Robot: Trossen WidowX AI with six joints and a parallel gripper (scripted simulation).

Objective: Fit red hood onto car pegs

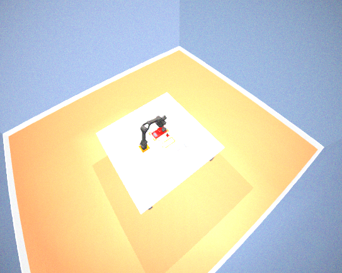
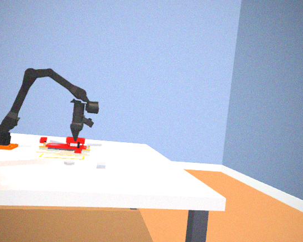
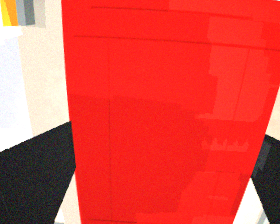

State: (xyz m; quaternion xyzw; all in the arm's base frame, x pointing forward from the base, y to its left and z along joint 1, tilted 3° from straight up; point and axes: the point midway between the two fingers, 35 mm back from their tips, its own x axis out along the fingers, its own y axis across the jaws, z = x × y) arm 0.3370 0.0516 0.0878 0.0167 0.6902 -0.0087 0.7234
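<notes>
Now: the red hood right at my gripper tip.
</notes>
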